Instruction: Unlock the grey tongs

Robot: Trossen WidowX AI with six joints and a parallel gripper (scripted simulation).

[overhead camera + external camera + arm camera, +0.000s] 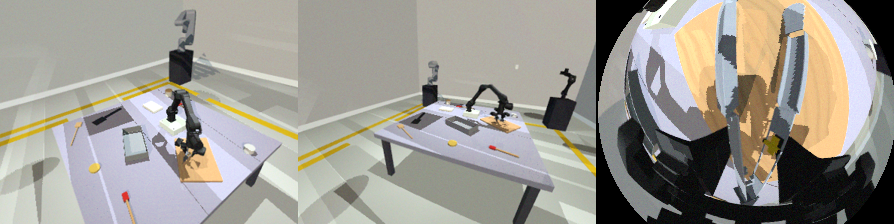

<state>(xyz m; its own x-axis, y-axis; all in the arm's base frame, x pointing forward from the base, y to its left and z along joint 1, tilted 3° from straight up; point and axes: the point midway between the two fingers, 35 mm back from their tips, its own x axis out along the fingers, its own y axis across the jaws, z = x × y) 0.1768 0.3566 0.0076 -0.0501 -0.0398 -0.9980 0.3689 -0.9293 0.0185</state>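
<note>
Right now the wooden board is 4 cm behind my gripper tip, 3 cm below it and 2 cm to the left of it. From my gripper tip the other things lie so: yellow disc: 52 cm ahead, 34 cm to the right, 3 cm below; then white puck: 37 cm behind, 20 cm to the left, 2 cm below; then roasting tin: 35 cm to the right, 20 cm ahead, 1 cm below.
</note>
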